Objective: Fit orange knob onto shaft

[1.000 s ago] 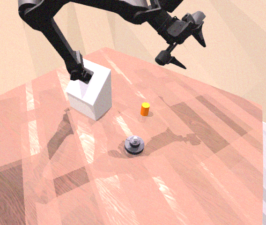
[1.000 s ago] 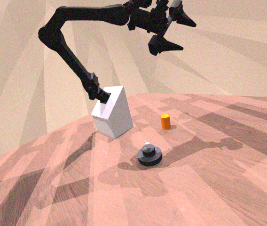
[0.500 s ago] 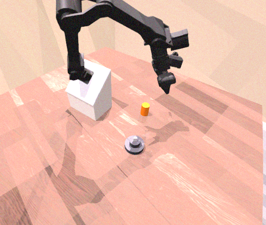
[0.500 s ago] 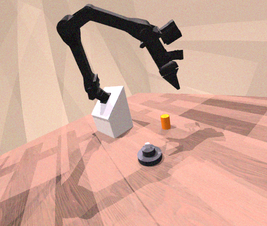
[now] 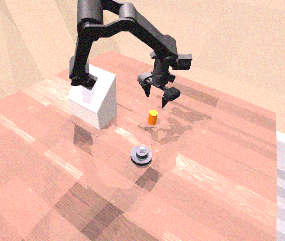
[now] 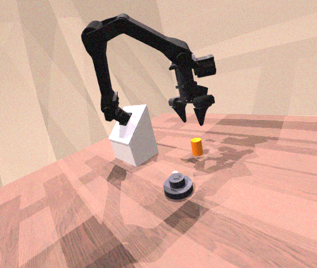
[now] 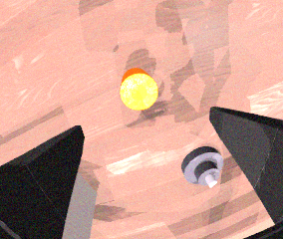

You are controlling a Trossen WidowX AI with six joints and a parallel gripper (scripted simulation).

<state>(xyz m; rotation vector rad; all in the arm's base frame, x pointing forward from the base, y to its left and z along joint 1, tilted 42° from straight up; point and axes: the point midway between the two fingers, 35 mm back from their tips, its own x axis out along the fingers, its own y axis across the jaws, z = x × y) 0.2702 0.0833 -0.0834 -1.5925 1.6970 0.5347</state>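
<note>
Right now the orange knob is 80 mm below my gripper tip. From my gripper tip the other things lie so: round pedestal: 190 mm to the right, 100 mm below, 70 mm ahead.
</note>
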